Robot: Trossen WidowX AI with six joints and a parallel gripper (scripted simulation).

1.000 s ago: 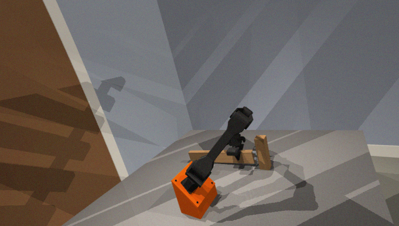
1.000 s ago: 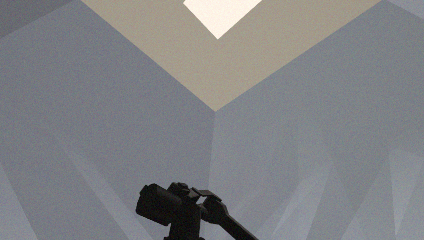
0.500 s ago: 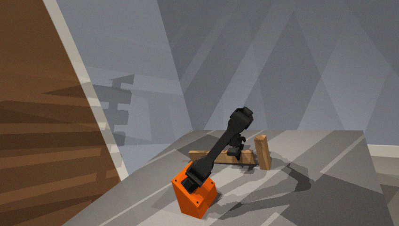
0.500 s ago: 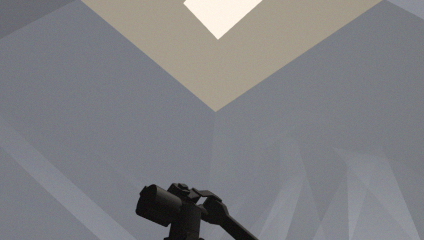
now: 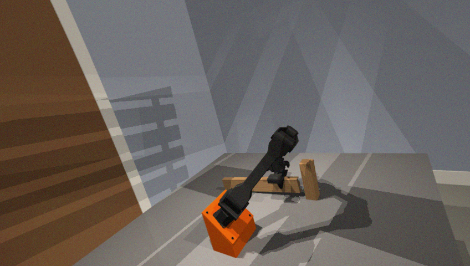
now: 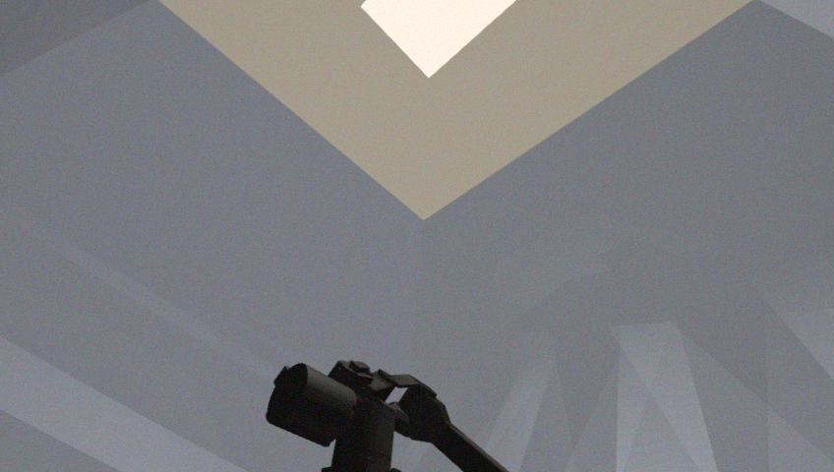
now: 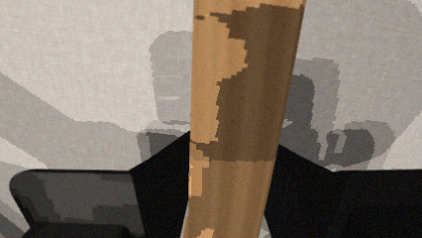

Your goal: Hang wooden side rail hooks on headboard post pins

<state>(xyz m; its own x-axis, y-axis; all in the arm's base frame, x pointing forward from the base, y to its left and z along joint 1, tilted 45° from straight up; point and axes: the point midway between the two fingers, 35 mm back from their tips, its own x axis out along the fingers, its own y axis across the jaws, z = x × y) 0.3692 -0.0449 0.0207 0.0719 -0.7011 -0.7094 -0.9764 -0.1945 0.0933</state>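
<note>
My gripper tip is 20 mm short of the wooden headboard post, 140 mm to the left of it and 40 mm below it.
</note>
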